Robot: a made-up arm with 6 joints.
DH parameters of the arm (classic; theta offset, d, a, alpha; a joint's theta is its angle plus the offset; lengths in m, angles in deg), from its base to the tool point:
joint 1: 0 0.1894 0 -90
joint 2: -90 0 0.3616 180
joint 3: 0 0 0 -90
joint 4: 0 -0.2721 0 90
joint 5: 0 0.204 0 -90
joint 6: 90 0 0 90
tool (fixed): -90 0 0 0
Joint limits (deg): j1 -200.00..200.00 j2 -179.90..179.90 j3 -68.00..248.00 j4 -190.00..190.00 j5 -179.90..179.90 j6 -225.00..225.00
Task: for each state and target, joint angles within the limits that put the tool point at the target. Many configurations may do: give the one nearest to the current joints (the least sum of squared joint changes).
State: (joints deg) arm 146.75 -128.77 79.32 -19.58 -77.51 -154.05
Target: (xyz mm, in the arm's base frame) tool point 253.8 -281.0 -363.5
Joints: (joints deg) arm 103.63 -154.96 95.72 -27.81 -77.51 -154.05
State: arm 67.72 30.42 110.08 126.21 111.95 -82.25
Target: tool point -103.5 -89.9 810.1
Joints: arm 76.94 13.05 104.16 113.25 111.95 -82.25
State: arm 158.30 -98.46 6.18 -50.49 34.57 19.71
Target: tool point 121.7 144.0 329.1
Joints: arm 182.04 -101.26 -29.89 -46.83 34.57 19.71
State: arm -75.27 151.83 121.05 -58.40 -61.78 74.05
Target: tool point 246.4 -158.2 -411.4
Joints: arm -31.69 136.85 91.39 -88.55 -61.78 74.05
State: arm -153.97 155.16 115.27 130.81 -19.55 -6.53
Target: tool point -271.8 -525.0 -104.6
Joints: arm -131.24 131.86 93.70 133.99 -19.55 -6.53
